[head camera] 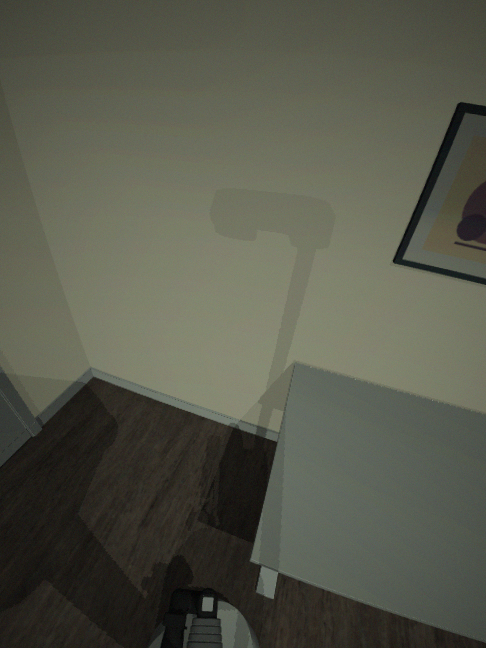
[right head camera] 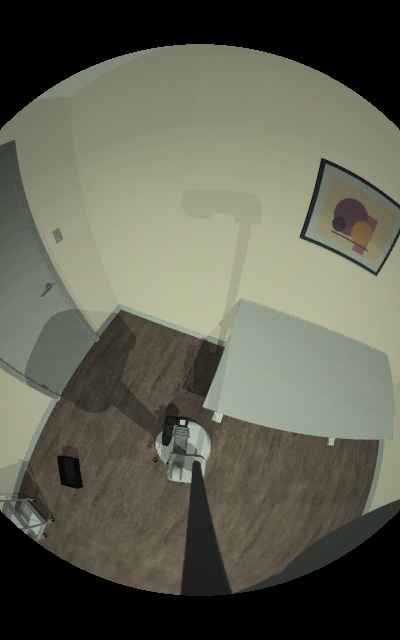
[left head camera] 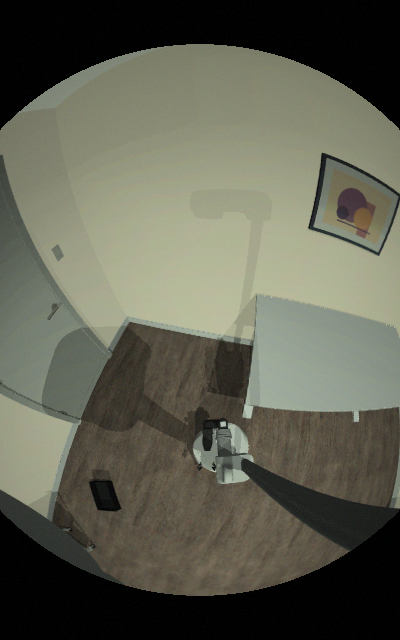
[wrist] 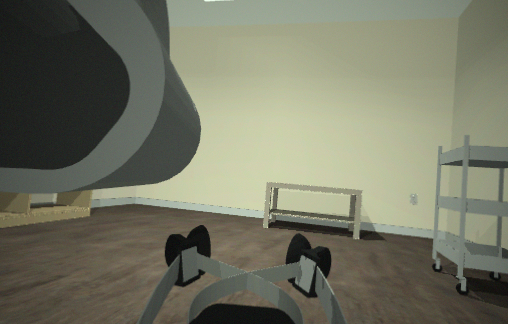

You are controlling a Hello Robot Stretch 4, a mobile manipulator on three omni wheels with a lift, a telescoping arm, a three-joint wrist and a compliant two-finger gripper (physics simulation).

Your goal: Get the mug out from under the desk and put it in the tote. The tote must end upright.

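Frame: origin at the robot's base, x ahead, y left, z up, level; centimetres.
Seen in the pictures: gripper, fingertip midpoint: point(right head camera: 161, 464) point(left head camera: 206, 470) point(wrist: 248, 249).
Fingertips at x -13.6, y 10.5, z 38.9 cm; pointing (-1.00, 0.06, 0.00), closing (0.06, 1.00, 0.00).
A point is followed by its place in that frame.
The desk point(head camera: 376, 486) {x 42.3, y -50.4, z 69.3 cm} point(left head camera: 325, 355) {x 42.3, y -65.4, z 69.3 cm} point(right head camera: 300, 370) {x 43.8, y -65.5, z 69.3 cm} has a pale grey top and stands against the wall to the right of the robot's front. The mug does not show in any view; the desk top hides the floor beneath it. The black tote point(left head camera: 105, 495) {x -61.5, y 102.9, z -2.4 cm} point(right head camera: 69, 471) {x -61.6, y 104.5, z -2.4 cm} stands upright on the floor, behind and to the left of the robot base in both side head views. My gripper point(wrist: 248, 249) {x -13.6, y 10.5, z 38.9 cm} is open in the wrist view, with nothing between its fingertips. It points away from the desk, toward a far wall.
A desk foot point(head camera: 266, 582) point(left head camera: 248, 411) point(right head camera: 217, 416) sticks out at the desk's near left corner, close to the base. A door point(left head camera: 30, 320) {x 60.7, y 123.3, z 98.6 cm} point(right head camera: 25, 280) {x 68.0, y 121.1, z 106.9 cm} is at the left. A wheeled cart point(right head camera: 30, 517) point(wrist: 465, 210) {x -138.3, y 123.3, z 37.9 cm} and a low bench point(wrist: 315, 188) {x -285.7, y 87.2, z 40.2 cm} stand farther off.
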